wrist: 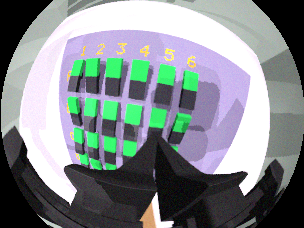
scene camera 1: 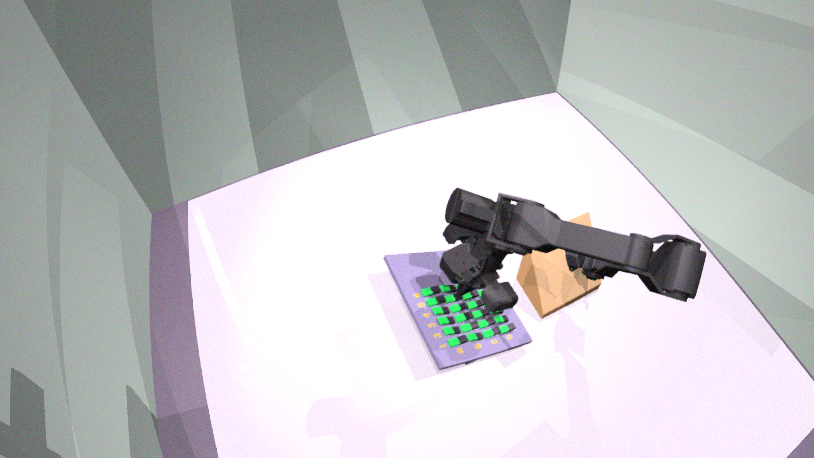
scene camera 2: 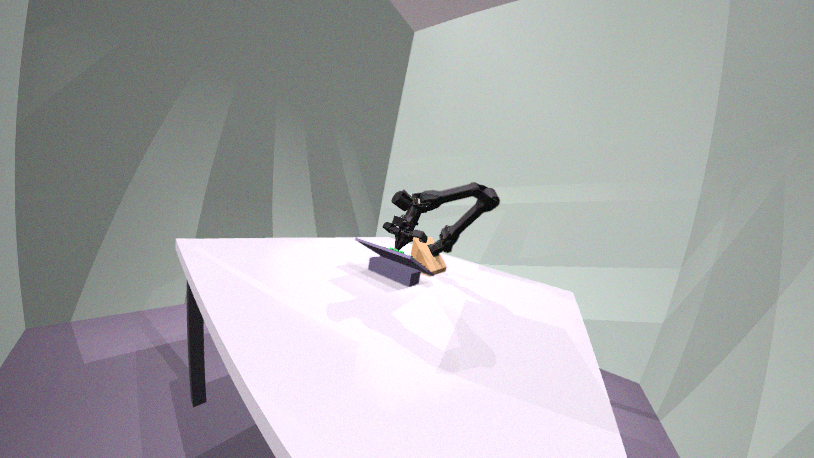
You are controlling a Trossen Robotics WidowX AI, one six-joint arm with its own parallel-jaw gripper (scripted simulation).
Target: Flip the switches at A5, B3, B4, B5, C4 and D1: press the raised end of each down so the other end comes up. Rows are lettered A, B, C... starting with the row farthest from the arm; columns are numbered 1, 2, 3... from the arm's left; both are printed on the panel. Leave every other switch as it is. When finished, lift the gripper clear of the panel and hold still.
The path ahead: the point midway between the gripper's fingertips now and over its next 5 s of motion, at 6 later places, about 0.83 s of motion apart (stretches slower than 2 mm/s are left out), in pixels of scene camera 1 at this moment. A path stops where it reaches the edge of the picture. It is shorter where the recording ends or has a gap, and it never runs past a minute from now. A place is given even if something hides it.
The gripper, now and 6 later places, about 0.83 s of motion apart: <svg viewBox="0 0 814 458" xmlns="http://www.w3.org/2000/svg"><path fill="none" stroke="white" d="M459 294L458 295L463 289L486 292L480 300L480 301L483 297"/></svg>
